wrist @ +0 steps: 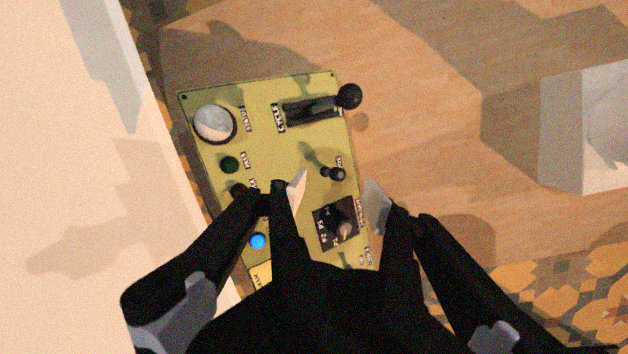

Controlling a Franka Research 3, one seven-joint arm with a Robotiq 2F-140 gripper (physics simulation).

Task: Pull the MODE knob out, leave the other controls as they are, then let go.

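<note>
The MODE knob [337, 173] is a small black knob on a short stem, near the right edge of the yellow-green control panel [270, 165]. The label beside it is partly hidden and blurred. My gripper [334, 184] is open, with nothing between its fingers. In the picture the knob shows a little above the gap between the two fingertips, and neither pad touches it. The black PROGRAM dial [340, 225] shows between the fingers, below the knob. The CYCLE lever [349, 96] with its black ball stands at the panel's top right.
A white dome light [214, 123], a green lamp [229, 164], a dark lamp [240, 190] and a lit blue lamp [257, 241] line the panel's left side. A pale surface [75, 190] lies at left. A white box-like object [560, 135] stands at right. The left finger hides part of the panel.
</note>
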